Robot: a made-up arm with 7 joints. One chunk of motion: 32 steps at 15 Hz.
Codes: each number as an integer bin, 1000 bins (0 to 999) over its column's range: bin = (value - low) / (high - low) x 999, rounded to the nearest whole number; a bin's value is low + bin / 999 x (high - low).
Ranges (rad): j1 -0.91..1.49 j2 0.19..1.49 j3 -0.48..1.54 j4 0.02..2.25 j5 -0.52..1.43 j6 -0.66..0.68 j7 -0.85..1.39
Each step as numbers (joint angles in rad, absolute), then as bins.
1 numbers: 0.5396 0.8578 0.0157 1.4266 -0.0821 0.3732 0.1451
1 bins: 603 513 245 630 224 770 444
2 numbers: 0.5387 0.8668 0.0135 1.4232 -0.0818 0.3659 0.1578
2 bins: 603 520 244 629 224 765 449
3 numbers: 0.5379 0.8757 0.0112 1.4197 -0.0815 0.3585 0.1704
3 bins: 603 527 243 627 225 759 455
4 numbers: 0.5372 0.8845 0.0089 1.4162 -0.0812 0.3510 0.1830
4 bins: 602 534 242 625 225 754 461
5 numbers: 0.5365 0.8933 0.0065 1.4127 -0.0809 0.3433 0.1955
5 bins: 602 540 241 624 225 748 466
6 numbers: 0.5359 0.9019 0.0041 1.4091 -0.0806 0.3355 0.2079
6 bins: 602 547 239 622 225 742 472
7 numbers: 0.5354 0.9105 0.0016 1.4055 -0.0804 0.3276 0.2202
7 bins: 602 554 238 621 225 736 477
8 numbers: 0.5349 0.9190 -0.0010 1.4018 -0.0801 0.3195 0.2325
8 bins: 601 560 237 619 225 730 483
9 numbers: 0.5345 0.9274 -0.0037 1.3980 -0.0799 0.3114 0.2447
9 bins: 601 567 236 617 225 724 488
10 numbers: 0.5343 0.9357 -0.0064 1.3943 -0.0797 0.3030 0.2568
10 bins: 601 573 234 616 226 718 494
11 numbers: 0.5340 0.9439 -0.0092 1.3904 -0.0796 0.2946 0.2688
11 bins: 601 579 233 614 226 712 499
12 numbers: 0.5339 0.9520 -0.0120 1.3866 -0.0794 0.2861 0.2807
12 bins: 601 586 231 612 226 705 504
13 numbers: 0.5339 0.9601 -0.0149 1.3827 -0.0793 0.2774 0.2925
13 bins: 601 592 230 610 226 699 510
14 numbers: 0.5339 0.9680 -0.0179 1.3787 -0.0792 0.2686 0.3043
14 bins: 601 598 229 609 226 692 515
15 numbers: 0.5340 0.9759 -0.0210 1.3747 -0.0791 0.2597 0.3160
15 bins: 601 604 227 607 226 686 520
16 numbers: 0.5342 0.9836 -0.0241 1.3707 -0.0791 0.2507 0.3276
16 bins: 601 610 225 605 226 679 525
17 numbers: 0.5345 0.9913 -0.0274 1.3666 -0.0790 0.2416 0.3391
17 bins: 601 616 224 603 226 672 530
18 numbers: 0.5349 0.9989 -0.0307 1.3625 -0.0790 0.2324 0.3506
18 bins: 601 622 222 601 226 665 535
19 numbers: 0.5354 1.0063 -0.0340 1.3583 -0.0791 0.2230 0.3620
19 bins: 602 627 221 600 226 658 541
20 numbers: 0.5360 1.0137 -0.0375 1.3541 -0.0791 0.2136 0.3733
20 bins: 602 633 219 598 226 651 546
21 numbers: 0.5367 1.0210 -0.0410 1.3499 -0.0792 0.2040 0.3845
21 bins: 602 639 217 596 226 644 551
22 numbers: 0.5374 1.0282 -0.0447 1.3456 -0.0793 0.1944 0.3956
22 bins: 602 644 215 594 226 637 556
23 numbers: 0.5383 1.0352 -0.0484 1.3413 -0.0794 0.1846 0.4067
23 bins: 603 650 213 592 226 630 560
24 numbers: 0.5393 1.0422 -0.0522 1.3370 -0.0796 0.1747 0.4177
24 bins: 603 655 212 590 226 622 565
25 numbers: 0.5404 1.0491 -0.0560 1.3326 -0.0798 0.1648 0.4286
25 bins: 604 660 210 588 226 615 570
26 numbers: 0.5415 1.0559 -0.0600 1.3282 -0.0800 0.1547 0.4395
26 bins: 604 665 208 586 225 607 575
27 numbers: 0.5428 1.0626 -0.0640 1.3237 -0.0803 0.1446 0.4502
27 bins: 605 671 206 584 225 600 580
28 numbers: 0.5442 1.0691 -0.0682 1.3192 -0.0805 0.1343 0.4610
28 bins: 605 676 204 582 225 592 585
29 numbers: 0.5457 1.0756 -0.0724 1.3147 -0.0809 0.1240 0.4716
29 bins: 606 681 202 580 225 584 589
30 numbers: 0.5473 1.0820 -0.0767 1.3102 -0.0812 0.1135 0.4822
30 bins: 607 685 199 578 225 577 594
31 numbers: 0.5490 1.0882 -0.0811 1.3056 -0.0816 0.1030 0.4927
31 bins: 607 690 197 576 225 569 599
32 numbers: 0.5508 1.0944 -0.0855 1.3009 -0.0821 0.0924 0.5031
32 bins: 608 695 195 574 224 561 603
